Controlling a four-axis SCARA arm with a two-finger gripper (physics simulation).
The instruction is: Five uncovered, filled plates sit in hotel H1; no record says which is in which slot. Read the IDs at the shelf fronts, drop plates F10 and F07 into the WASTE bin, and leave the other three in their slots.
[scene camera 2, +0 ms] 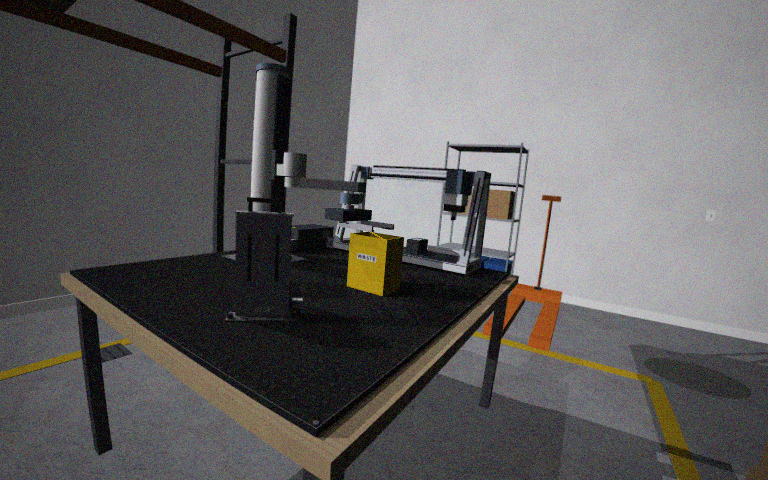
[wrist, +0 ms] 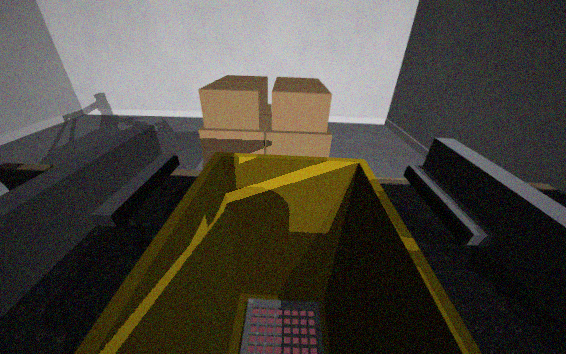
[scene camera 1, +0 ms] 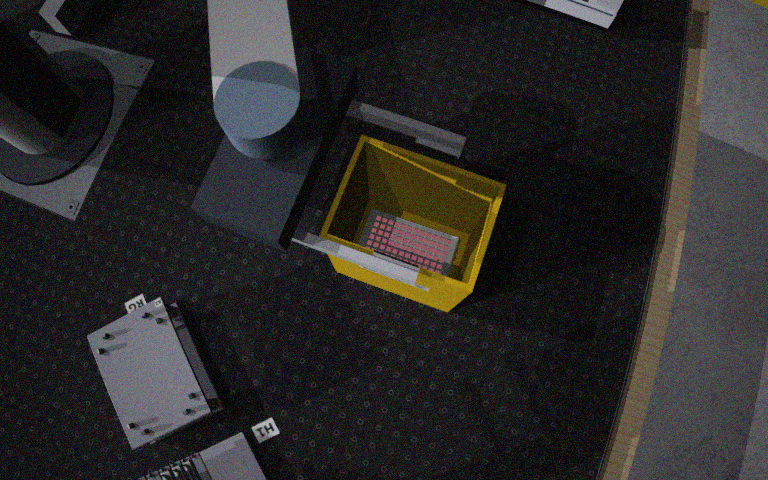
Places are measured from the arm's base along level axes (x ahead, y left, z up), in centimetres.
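Pixels of known places: gripper, fingertip midpoint: (scene camera 2: 383,228) (wrist: 291,150) (scene camera 1: 441,209); arm's base at its link origin: (scene camera 1: 52,118).
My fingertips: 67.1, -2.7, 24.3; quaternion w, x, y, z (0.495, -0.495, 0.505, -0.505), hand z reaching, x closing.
For each thing: its middle in the pictures, then the offset to it from my fingertips, as dx, dy, dz. "*": a spot on its surface instead.
- yellow WASTE bin at the middle of its body: (wrist: 281,327) (scene camera 1: 410,234) (scene camera 2: 375,262) -2.4, +0.1, -13.0
- plate with pink-filled wells, body centre: (scene camera 1: 405,252) -2.6, -0.2, -21.7
- Hotel H1 at a spot on its surface: (scene camera 1: 232,458) * -15.2, -34.3, -22.3
- tall dark tower at a spot on its surface: (scene camera 2: 263,243) * -8.1, -46.6, -2.6
The yellow WASTE bin (scene camera 1: 447,298) (scene camera 2: 365,277) (wrist: 418,260) stands on the table. A plate with pink-filled wells (scene camera 1: 413,243) (wrist: 282,330) lies inside it at the bottom; its ID cannot be read. My gripper (scene camera 1: 444,214) (scene camera 2: 390,226) (wrist: 291,150) is open and empty, its fingers spread above the bin's two long sides. Hotel H1 (scene camera 1: 232,458) shows in part at the bottom edge of scene camera 1, its label beside it. A tall dark tower (scene camera 2: 263,243), apparently H1, hides its shelf fronts in scene camera 2. No slot IDs or other plates can be read.
The pale-topped RG stand (scene camera 1: 147,379) is beside H1. A gantry machine (scene camera 2: 407,171) stands behind the bin. The arm's column (scene camera 2: 263,135) rises behind the tower. Cardboard boxes (wrist: 230,110) stand beyond the table. The wooden table edge (scene camera 1: 662,271) runs along the right.
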